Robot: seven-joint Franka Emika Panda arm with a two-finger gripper.
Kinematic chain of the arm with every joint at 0, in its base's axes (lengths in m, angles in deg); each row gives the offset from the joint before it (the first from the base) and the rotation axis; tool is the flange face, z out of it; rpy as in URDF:
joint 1: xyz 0 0 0.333 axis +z
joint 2: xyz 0 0 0 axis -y
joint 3: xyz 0 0 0.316 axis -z
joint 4: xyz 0.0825 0 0 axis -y
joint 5: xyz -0.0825 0 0.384 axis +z
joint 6: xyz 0 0 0 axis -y
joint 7: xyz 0.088 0 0 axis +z
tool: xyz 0 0 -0.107 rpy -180 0 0
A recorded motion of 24 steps. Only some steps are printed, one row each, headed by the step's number.
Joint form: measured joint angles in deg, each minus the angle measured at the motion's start. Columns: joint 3, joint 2, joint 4, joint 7, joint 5, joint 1, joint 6.
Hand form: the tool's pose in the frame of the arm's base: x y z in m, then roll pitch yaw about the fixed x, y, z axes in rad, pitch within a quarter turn. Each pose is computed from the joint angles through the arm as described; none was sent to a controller.
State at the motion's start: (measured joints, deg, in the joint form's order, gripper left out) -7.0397 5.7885 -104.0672 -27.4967 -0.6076 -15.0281 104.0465
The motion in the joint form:
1: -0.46 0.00 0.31 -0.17 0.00 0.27 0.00
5: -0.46 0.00 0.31 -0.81 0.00 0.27 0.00
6: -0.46 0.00 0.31 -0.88 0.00 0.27 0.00
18: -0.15 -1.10 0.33 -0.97 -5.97 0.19 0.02
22: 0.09 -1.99 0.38 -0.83 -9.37 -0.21 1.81
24: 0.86 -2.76 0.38 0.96 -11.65 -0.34 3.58
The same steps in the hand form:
1: 0.5369 -0.0663 0.5866 -3.1137 -0.1041 -0.6089
5: 0.5369 -0.0663 0.5866 -3.1125 -0.1038 -0.6202
6: 0.5369 -0.0663 0.5866 -3.1124 -0.1038 -0.6214
18: 0.5400 -0.0798 0.5771 3.0731 -0.1338 -0.6026
22: 0.5453 -0.0915 0.5728 3.0295 -0.1728 -0.5902
24: 0.5495 -0.1038 0.5690 2.9975 -0.1989 -0.5563

